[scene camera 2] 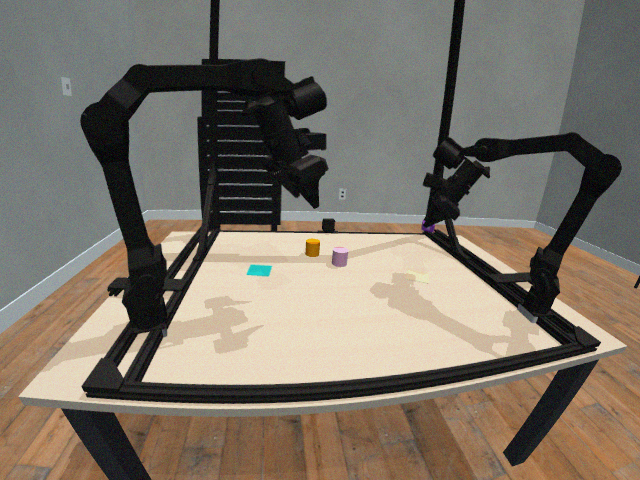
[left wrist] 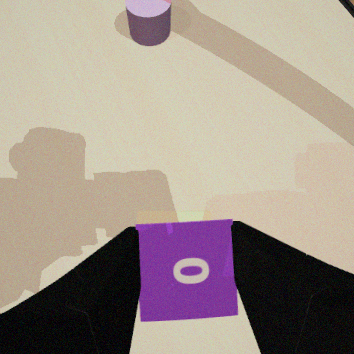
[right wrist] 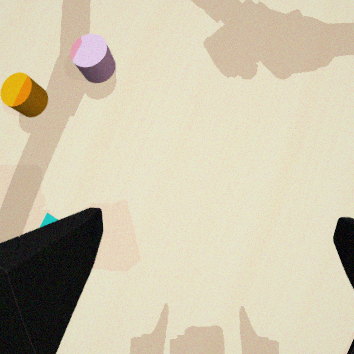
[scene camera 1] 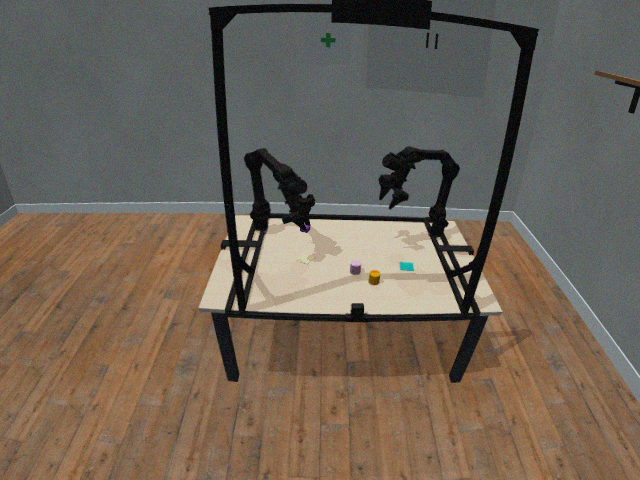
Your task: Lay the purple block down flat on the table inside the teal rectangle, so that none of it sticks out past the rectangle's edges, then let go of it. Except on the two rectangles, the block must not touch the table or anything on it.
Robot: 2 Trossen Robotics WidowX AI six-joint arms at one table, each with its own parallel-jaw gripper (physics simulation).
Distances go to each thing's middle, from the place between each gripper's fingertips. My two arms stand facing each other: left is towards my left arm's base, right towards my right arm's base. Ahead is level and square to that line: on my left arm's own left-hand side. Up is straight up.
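Counting from my left hand, I find the pink cylinder (right wrist: 89,52) 13 cm below, 8 cm behind and 21 cm to the right. The pale rectangle (left wrist: 143,216) is 16 cm below that left hand and 1 cm to the left of it, while the purple block (left wrist: 186,268) is 1 cm to the left of it.
My right gripper, seen from the pink cylinder, is 21 cm above it, 19 cm past it and 12 cm to the right of it. From my right hand, the pale rectangle is 23 cm below, 10 cm behind and 35 cm to the left. The purple block is 8 cm below my right hand, 10 cm behind it and 34 cm to the left of it.
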